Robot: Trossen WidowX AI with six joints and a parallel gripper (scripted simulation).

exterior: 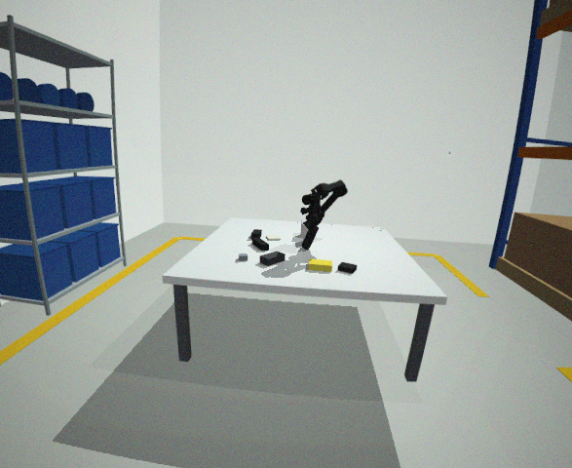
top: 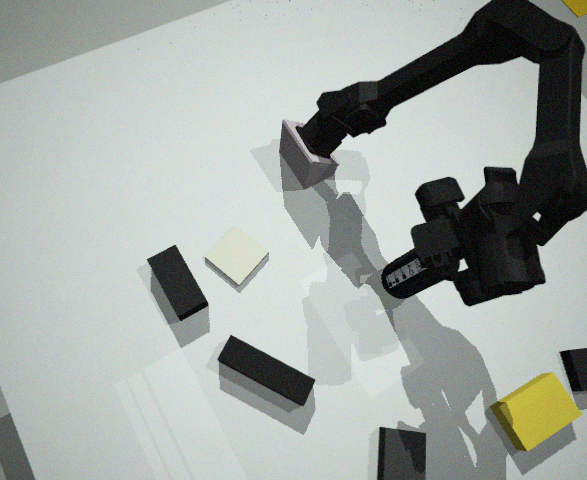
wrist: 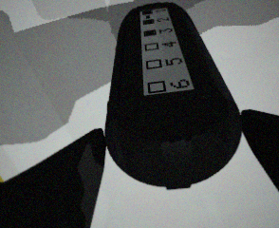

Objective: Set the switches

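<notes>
The long dark block is 32 cm to the right of my gripper tip, 11 cm below it and 4 cm ahead of it. The rest, counted from my gripper tip: yellow block 29 cm ahead, 12 cm below, 7 cm to the left; cream tile 28 cm to the right, 17 cm behind, 13 cm below.
</notes>
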